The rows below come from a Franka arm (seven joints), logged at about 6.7 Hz.
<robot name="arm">
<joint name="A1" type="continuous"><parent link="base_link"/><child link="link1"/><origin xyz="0 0 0.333" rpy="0 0 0"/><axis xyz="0 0 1"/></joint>
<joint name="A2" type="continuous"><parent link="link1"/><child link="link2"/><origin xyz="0 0 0" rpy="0 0 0"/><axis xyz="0 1 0"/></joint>
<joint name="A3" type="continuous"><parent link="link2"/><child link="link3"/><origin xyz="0 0 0.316" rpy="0 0 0"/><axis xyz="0 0 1"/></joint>
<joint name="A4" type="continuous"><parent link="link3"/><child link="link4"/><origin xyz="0.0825 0 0" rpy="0 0 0"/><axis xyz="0 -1 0"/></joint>
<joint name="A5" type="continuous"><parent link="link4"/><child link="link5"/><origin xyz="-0.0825 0 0.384" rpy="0 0 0"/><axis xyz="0 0 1"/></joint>
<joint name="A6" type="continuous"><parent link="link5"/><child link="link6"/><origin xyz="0 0 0" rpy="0 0 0"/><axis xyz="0 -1 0"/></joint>
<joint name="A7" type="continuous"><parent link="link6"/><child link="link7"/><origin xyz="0.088 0 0" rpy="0 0 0"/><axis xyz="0 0 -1"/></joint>
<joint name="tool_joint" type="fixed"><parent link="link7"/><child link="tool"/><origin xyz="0 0 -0.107" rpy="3.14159 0 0"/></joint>
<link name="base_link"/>
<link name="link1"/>
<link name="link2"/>
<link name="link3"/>
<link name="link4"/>
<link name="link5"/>
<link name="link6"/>
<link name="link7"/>
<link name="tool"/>
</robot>
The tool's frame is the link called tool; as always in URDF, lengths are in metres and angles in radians. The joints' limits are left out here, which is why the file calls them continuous.
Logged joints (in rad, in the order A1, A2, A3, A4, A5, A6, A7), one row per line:
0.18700 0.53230 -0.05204 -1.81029 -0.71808 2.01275 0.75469
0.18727 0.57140 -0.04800 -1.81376 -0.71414 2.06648 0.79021
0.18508 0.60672 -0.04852 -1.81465 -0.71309 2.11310 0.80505
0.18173 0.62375 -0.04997 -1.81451 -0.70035 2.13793 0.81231
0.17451 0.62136 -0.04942 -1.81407 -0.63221 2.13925 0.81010
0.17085 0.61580 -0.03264 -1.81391 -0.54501 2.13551 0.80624
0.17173 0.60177 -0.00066 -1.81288 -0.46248 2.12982 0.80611
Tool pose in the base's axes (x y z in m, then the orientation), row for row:
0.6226 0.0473 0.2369 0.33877 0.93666 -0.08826 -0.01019
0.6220 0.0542 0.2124 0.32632 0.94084 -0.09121 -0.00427
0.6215 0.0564 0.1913 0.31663 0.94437 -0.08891 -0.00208
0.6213 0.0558 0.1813 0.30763 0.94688 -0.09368 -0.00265
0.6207 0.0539 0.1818 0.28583 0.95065 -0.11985 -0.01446
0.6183 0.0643 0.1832 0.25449 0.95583 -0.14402 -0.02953
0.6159 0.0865 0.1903 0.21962 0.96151 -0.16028 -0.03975
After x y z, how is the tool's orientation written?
As a quaternion, w x y z.
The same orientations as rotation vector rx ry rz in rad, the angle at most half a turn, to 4 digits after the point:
2.4394 -0.2299 -0.0265
2.4652 -0.2390 -0.0112
2.4862 -0.2341 -0.0055
2.5040 -0.2477 -0.0070
2.5414 -0.3204 -0.0387
2.5964 -0.3912 -0.0802
2.6598 -0.4434 -0.1100

